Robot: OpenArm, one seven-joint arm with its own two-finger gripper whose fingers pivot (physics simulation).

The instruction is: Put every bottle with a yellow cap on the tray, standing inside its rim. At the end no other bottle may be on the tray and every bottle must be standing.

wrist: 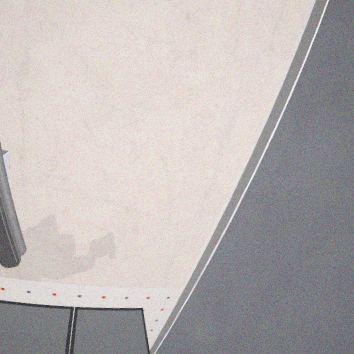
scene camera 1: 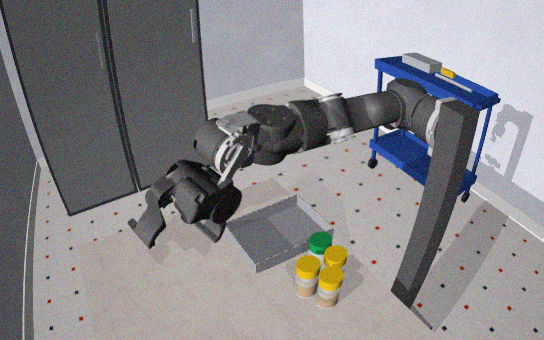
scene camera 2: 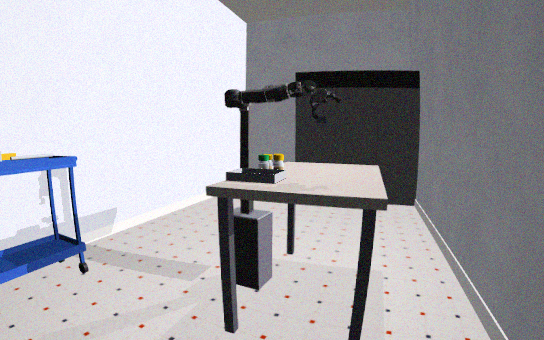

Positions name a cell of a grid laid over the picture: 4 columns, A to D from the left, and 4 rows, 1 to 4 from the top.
In view: the gripper (scene camera 1: B3), a grey tray (scene camera 1: B3), a yellow-capped bottle (scene camera 1: C4) and a dark arm post (scene camera 1: D2).
The dark arm post shows as well in scene camera 2 (scene camera 2: B2).
